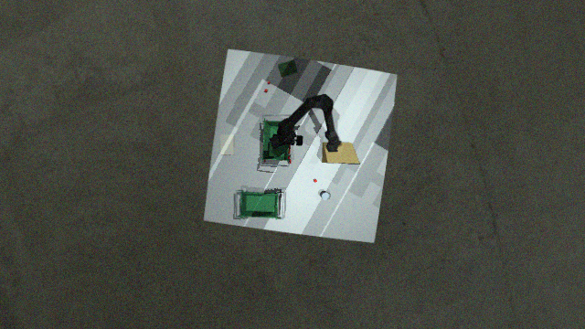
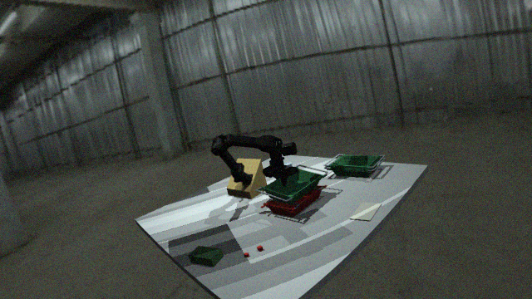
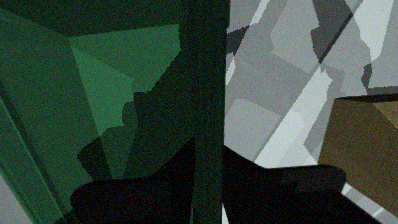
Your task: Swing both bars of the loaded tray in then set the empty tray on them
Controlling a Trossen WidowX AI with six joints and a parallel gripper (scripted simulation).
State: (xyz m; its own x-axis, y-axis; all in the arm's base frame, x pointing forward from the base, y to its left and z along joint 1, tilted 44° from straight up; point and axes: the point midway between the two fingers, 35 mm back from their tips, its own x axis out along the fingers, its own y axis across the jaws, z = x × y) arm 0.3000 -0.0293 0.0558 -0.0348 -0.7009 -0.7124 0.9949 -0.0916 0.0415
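Right now my gripper tip is 7 cm short of the green tray, 2 cm below it and 1 cm to the left of it. Round my gripper tip: pale flat card 44 cm ahead, 10 cm below, 1 cm to the right; dark green box 55 cm to the right, 8 cm below, 2 cm behind; grey cylinder 39 cm to the left, 25 cm behind, 6 cm below.
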